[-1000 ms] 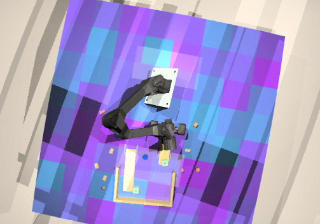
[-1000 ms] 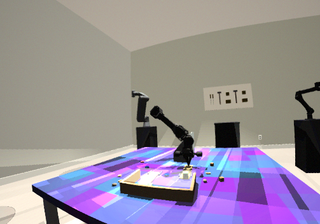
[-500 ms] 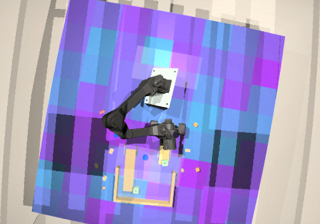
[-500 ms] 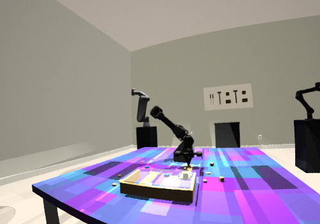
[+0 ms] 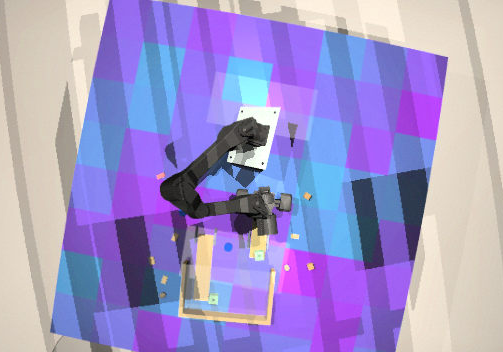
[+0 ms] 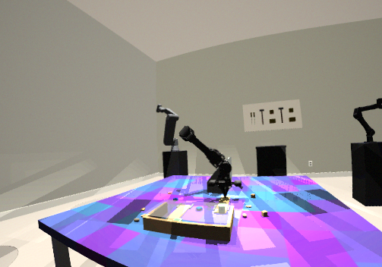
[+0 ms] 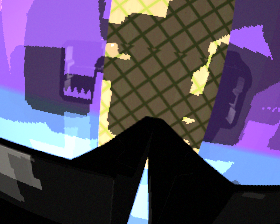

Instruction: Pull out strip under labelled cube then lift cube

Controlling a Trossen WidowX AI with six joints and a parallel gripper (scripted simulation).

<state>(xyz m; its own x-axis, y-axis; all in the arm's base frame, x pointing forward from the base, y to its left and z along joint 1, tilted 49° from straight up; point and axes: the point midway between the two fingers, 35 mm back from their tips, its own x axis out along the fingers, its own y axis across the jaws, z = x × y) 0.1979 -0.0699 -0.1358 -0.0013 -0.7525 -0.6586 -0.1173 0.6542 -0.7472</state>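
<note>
Now: the yellow cross-hatched strip 9 cm ahead of my gripper tip and 1 cm to the left of it. From my gripper tip the other things lie so: red piece: 37 cm to the right.
</note>
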